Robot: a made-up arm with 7 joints.
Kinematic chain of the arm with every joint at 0, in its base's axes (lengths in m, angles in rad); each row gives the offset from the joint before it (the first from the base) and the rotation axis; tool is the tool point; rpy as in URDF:
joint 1: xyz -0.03 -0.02 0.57 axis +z
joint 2: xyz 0 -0.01 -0.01 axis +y
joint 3: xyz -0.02 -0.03 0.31 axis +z
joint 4: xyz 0.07 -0.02 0 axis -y
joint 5: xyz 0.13 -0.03 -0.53 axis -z
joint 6: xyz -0.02 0 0.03 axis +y
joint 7: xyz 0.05 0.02 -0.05 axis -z
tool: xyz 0.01 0 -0.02 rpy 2.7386 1.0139 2.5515
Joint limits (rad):
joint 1: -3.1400..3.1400
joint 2: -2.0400..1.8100
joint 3: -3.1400..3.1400
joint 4: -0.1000..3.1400
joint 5: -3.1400..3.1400
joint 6: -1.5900..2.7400
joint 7: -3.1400..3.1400
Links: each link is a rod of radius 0.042 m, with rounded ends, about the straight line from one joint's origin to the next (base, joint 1, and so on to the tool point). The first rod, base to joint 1, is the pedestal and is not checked.
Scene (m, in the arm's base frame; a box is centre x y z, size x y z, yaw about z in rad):
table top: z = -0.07
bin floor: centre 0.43 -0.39 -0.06 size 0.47 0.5 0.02 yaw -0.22
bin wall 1: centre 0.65 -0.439 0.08 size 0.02 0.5 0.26 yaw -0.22
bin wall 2: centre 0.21 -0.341 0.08 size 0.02 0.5 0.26 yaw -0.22
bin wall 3: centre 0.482 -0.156 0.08 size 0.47 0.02 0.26 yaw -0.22
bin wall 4: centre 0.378 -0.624 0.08 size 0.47 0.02 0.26 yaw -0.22
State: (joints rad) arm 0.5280 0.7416 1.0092 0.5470 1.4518 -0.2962 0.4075
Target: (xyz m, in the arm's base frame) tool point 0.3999 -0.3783 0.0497
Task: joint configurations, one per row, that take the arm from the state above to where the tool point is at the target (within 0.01 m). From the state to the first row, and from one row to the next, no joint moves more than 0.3 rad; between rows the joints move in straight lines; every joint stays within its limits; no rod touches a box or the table.
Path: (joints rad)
1: 0.2993 0.6672 0.7492 0.6270 1.4639 -0.3313 0.4039
2: 0.0706 0.5927 0.4893 0.7070 1.4761 -0.3664 0.4003
3: -0.1582 0.5183 0.2293 0.7870 1.4882 -0.4015 0.3966
4: -0.3869 0.4439 -0.0306 0.8670 1.5004 -0.4366 0.3930
5: -0.3788 0.6689 -0.0435 1.0141 1.4704 -0.3603 0.3887
6: -0.3708 0.8939 -0.0564 1.1611 1.4404 -0.2841 0.3843
7: -0.3628 1.1190 -0.0693 1.3082 1.4104 -0.2078 0.3800
8: -0.3547 1.3440 -0.0821 1.4552 1.3804 -0.1316 0.3756

